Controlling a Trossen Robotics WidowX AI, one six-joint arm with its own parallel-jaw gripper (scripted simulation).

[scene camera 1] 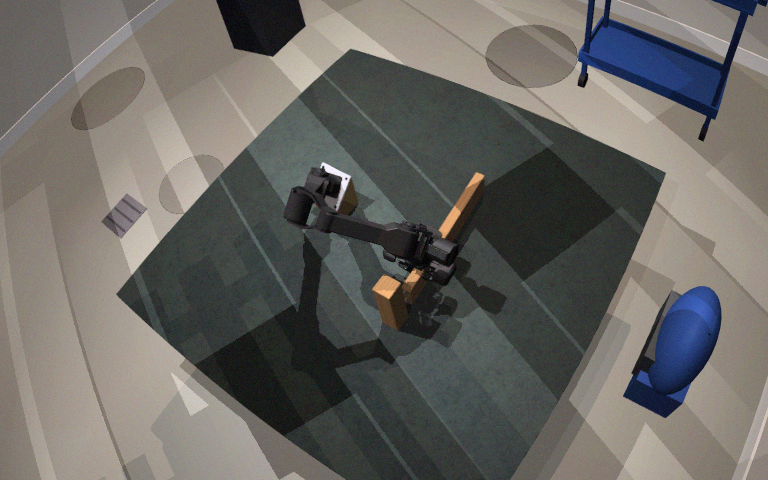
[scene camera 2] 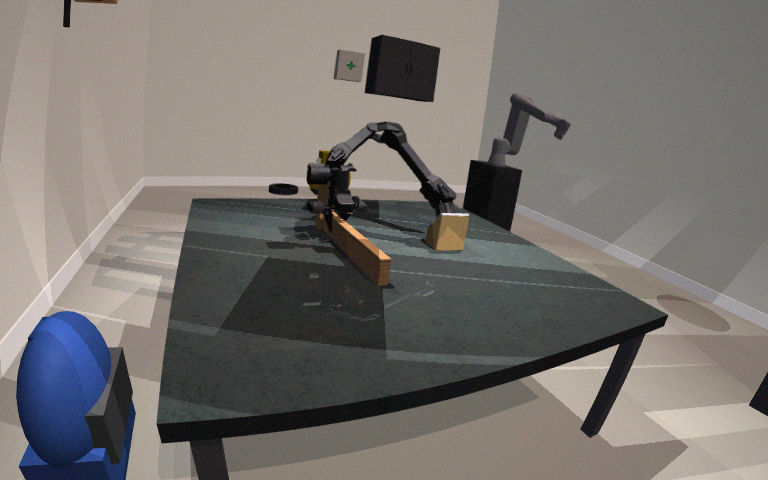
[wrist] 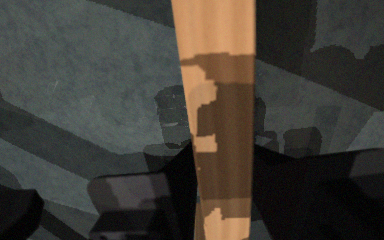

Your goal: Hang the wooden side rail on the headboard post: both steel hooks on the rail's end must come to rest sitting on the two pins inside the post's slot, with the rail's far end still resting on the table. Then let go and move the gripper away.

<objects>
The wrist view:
my gripper: 213,142
wooden side rail: 217,53
</objects>
